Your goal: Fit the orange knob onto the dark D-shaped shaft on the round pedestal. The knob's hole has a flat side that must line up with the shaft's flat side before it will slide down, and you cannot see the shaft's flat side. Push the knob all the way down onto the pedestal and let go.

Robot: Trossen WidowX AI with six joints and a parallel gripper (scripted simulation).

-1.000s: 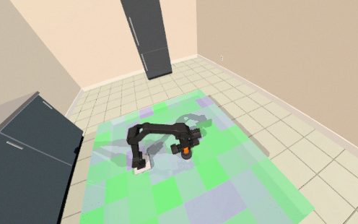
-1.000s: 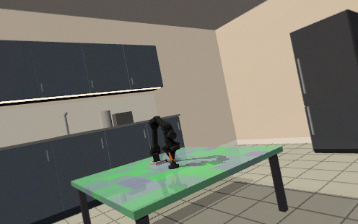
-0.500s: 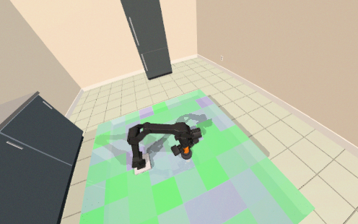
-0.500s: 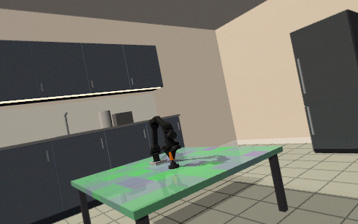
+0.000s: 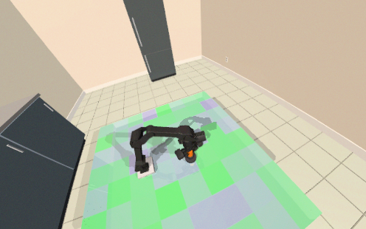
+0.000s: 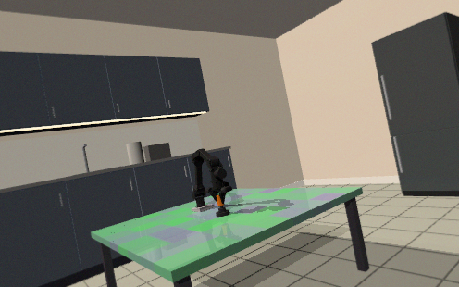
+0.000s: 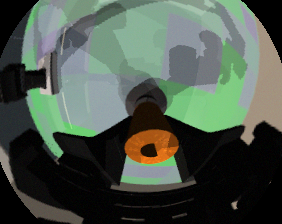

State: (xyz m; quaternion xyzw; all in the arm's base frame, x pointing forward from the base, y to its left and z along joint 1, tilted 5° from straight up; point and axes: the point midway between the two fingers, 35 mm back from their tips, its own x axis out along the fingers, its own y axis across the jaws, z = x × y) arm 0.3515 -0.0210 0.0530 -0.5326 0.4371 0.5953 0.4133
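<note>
My gripper tip is now 20 mm below the orange knob. Round my gripper tip: dark round pedestal: 40 mm below.
</note>
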